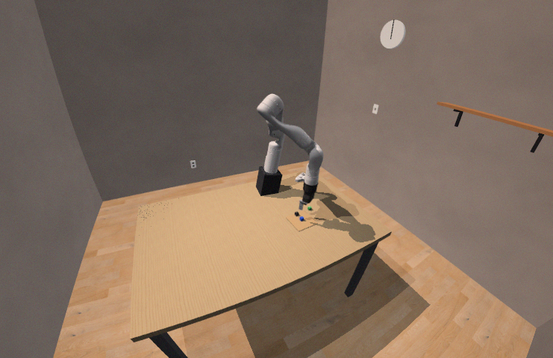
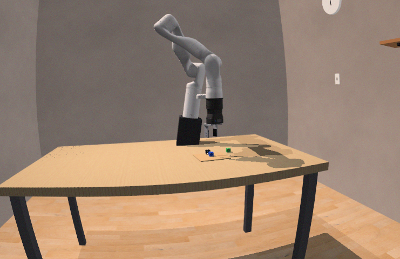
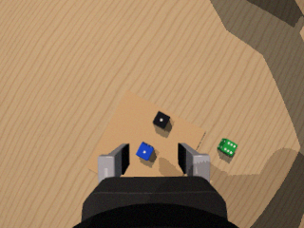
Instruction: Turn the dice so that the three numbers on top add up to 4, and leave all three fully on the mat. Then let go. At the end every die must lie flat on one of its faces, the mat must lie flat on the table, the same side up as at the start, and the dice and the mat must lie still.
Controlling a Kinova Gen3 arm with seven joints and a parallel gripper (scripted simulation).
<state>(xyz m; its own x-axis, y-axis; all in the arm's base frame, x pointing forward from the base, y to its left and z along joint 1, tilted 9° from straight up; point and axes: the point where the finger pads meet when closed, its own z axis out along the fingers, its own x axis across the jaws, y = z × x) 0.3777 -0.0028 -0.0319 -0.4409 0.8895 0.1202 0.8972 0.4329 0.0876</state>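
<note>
Right now my hand is 100 mm to the right of the green die, 100 mm above it and 40 mm past it. Round my hand: black die (100 mm below, 40 mm behind, 10 mm to the right); then tan mat (110 mm below, 10 mm to the right, 10 mm ahead); then blue die (100 mm below, 10 mm to the right, 10 mm ahead).
</note>
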